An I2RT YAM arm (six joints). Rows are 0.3 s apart.
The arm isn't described. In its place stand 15 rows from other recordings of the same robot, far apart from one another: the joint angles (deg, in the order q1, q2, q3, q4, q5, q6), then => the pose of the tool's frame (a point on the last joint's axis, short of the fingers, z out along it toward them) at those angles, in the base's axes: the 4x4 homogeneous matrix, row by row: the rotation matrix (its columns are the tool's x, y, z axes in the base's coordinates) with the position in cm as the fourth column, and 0 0 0 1 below.
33.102 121.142 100.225 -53.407 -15.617 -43.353 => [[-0.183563 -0.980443 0.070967 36.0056], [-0.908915 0.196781 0.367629 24.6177], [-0.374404 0.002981 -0.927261 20.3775], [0 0 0 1]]
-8.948 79.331 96.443 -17.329 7.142 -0.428 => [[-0.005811 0.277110 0.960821 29.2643], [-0.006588 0.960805 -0.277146 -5.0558], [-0.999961 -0.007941 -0.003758 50.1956], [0 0 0 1]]
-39.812 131.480 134.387 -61.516 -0.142 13.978 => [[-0.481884 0.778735 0.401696 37.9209], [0.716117 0.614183 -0.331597 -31.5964], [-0.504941 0.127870 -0.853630 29.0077], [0 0 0 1]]
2.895 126.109 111.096 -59.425 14.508 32.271 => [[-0.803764 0.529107 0.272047 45.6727], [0.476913 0.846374 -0.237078 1.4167], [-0.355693 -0.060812 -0.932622 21.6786], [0 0 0 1]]
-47.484 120.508 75.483 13.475 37.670 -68.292 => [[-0.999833 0.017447 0.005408 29.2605], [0.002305 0.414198 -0.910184 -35.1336], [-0.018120 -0.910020 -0.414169 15.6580], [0 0 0 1]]
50.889 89.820 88.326 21.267 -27.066 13.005 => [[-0.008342 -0.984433 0.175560 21.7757], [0.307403 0.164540 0.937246 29.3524], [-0.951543 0.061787 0.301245 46.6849], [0 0 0 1]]
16.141 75.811 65.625 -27.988 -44.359 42.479 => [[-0.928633 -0.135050 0.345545 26.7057], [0.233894 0.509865 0.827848 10.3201], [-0.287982 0.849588 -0.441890 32.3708], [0 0 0 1]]
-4.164 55.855 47.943 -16.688 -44.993 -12.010 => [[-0.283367 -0.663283 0.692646 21.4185], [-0.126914 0.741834 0.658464 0.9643], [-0.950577 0.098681 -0.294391 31.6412], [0 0 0 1]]
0.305 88.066 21.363 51.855 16.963 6.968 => [[-0.220765 0.305958 0.926095 26.7589], [0.114863 0.951071 -0.286828 -0.8962], [-0.968540 0.043053 -0.245107 14.8368], [0 0 0 1]]
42.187 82.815 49.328 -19.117 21.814 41.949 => [[-0.742797 0.054169 0.667322 22.3340], [0.164349 0.980977 0.103308 18.4567], [-0.649031 0.186411 -0.737570 20.5244], [0 0 0 1]]
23.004 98.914 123.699 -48.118 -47.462 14.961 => [[-0.581202 -0.762789 0.283472 31.0290], [-0.057137 0.385742 0.920836 16.0234], [-0.811751 0.518995 -0.267778 49.2651], [0 0 0 1]]
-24.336 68.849 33.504 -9.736 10.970 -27.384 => [[-0.815278 0.171179 0.553191 21.2442], [-0.126853 0.879309 -0.459046 -10.3517], [-0.565005 -0.444424 -0.695166 18.9778], [0 0 0 1]]
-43.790 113.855 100.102 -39.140 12.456 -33.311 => [[-0.903807 0.327041 0.276003 31.5652], [0.123557 0.816912 -0.563373 -31.3230], [-0.409716 -0.475078 -0.778738 26.8244], [0 0 0 1]]
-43.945 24.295 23.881 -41.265 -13.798 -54.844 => [[-0.721826 -0.077230 0.687752 8.2139], [-0.407039 0.851081 -0.331634 -6.7376], [-0.559721 -0.519323 -0.645768 20.8153], [0 0 0 1]]
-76.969 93.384 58.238 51.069 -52.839 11.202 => [[0.141438 0.395766 0.907394 10.9330], [-0.090682 0.917935 -0.386228 -34.6568], [-0.985785 -0.027657 0.165720 31.1266], [0 0 0 1]]
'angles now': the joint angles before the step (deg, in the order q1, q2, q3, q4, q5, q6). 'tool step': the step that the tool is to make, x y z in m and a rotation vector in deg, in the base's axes. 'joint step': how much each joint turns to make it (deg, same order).
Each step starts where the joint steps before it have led.
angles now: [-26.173 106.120 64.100 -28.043 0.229 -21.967]
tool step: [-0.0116 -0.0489 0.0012 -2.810 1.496 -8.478]
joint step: [-7.340 2.683 3.909 -1.124 3.377 -0.015]
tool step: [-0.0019 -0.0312 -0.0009 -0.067 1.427 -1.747]
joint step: [-4.035 3.644 5.071 -2.393 0.067 -2.457]
